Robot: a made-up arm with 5 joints.
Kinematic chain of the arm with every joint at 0, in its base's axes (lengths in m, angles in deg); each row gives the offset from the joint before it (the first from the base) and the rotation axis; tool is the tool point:
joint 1: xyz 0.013 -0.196 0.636 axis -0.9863 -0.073 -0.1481
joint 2: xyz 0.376 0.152 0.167 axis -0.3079 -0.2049 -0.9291
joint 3: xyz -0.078 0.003 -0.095 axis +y
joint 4: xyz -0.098 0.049 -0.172 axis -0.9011 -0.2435 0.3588
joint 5: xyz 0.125 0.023 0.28 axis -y
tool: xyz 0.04 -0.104 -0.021
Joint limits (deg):
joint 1: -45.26..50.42
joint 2: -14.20..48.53
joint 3: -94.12..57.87
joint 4: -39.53..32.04
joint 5: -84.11..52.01
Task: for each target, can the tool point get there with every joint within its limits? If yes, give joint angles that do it. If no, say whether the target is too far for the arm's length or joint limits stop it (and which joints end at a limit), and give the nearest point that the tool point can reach.
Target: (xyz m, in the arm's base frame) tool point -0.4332 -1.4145 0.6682
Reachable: no: too far | nearest point 0.2326 -0.2811 0.7426 | short by 1.317 m
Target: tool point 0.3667 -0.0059 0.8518
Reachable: yes | joints -3.67 -6.98 1.60 14.17 34.65
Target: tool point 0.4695 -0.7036 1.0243
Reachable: no: joint limits stop it (at a limit: joint 1, joint 2, joint 5) | nearest point 0.3413 -0.2486 0.8271 | short by 0.512 m
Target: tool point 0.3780 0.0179 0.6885
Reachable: yes | joints 23.30 -9.15 46.21 16.76 -69.02
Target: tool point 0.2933 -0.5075 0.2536
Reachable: no: joint limits stop it (at a limit: joint 3, joint 4, joint 5) | nearest point 0.3398 -0.2330 0.6069 | short by 0.450 m
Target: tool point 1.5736 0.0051 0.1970
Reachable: no: too far | nearest point 0.5626 -0.0123 0.5995 | short by 1.088 m
